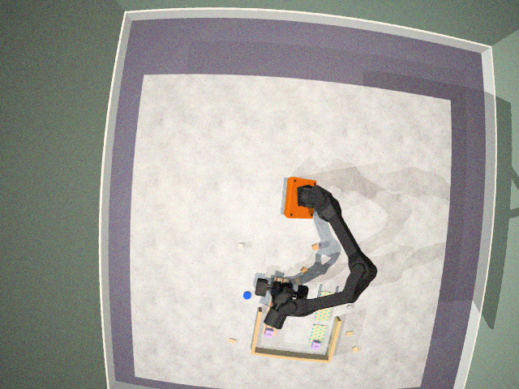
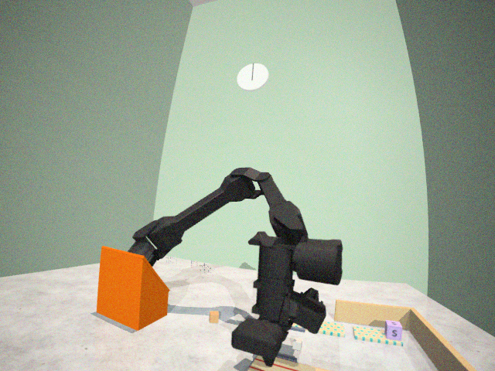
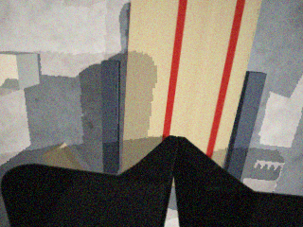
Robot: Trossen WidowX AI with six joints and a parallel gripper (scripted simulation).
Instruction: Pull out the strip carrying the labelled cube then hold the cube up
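Now: gripper tip 3 cm short of the blue disc and 13 cm to the left of it.
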